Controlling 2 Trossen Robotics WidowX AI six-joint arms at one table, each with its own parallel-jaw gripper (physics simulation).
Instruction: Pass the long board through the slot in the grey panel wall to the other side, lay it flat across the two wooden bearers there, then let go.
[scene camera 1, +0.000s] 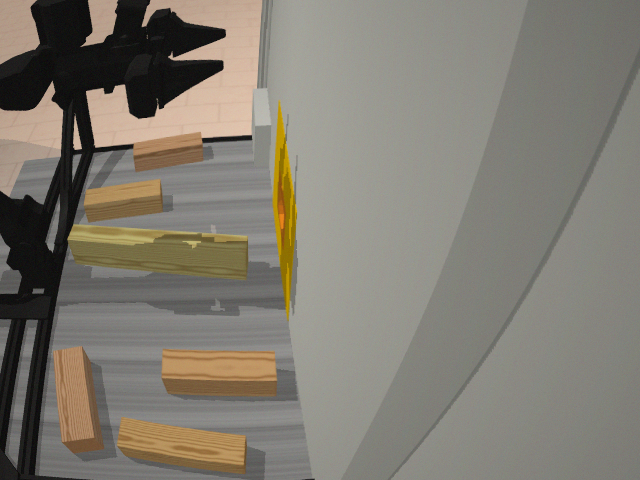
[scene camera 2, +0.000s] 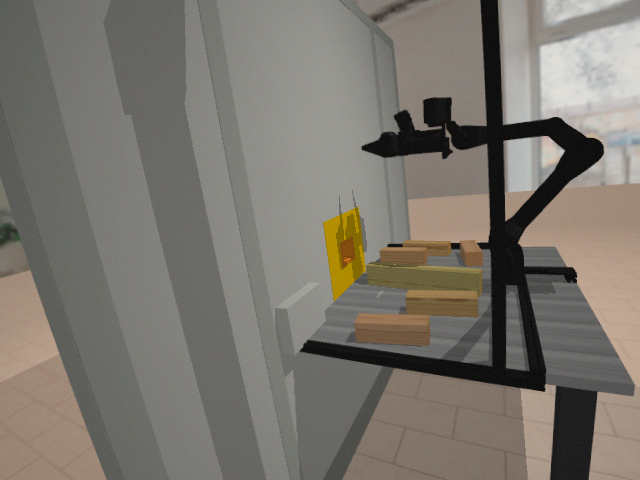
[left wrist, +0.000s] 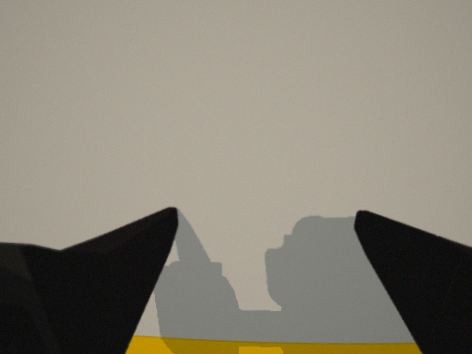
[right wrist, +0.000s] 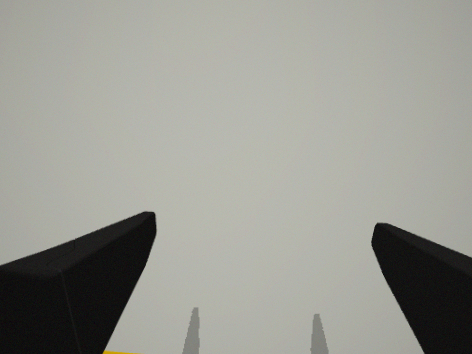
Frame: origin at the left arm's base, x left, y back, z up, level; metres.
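Seen in the pictures: left gripper, between the fingertips: (left wrist: 265, 217); right gripper, between the fingertips: (scene camera 1: 224, 48) (scene camera 2: 367, 147) (right wrist: 264, 228); right arm's base, origin of its link: (scene camera 1: 39, 273) (scene camera 2: 509, 280).
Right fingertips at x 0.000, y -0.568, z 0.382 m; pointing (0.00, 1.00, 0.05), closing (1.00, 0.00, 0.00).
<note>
Offsets run from my right fingertips to a thing's top centre. "spot": to the spot under its first point.
The long yellow-green board @(dx -0.032, dy -0.125, dz -0.339 m) (scene camera 1: 160, 255) (scene camera 2: 423, 277) lies flat on the table, its near end a little short of the grey panel wall (scene camera 1: 413, 155) (scene camera 2: 305, 129) (left wrist: 250, 100) (right wrist: 250, 125). The orange-edged slot @(spot: dx -0.060, dy +0.088, dz -0.319 m) (scene camera 1: 281, 209) (scene camera 2: 347, 250) sits in a yellow plate (scene camera 1: 287, 294) (scene camera 2: 331, 248) (left wrist: 150, 344) on the wall. My right gripper (scene camera 1: 224, 49) (scene camera 2: 362, 147) (right wrist: 264, 228) is open and empty, high above the table, pointing at the wall. My left gripper (left wrist: 265, 217) is open and empty, facing the wall above the plate's top edge. The two bearers beyond the wall cannot be made out.
Shorter wooden blocks @(dx -0.310, dy -0.123, dz -0.357 m) (scene camera 1: 168, 153) @(dx -0.169, dy -0.200, dz -0.357 m) (scene camera 1: 123, 201) @(dx +0.193, dy -0.023, dz -0.351 m) (scene camera 1: 219, 370) @(dx +0.239, dy -0.239, dz -0.354 m) (scene camera 1: 79, 395) @(dx +0.306, dy -0.082, dz -0.357 m) (scene camera 1: 183, 446) lie on both sides of the board. A grey block (scene camera 1: 261, 129) (scene camera 2: 300, 320) stands at the wall by the table's edge. A black frame post (scene camera 2: 494, 180) rises beside the right arm.
</note>
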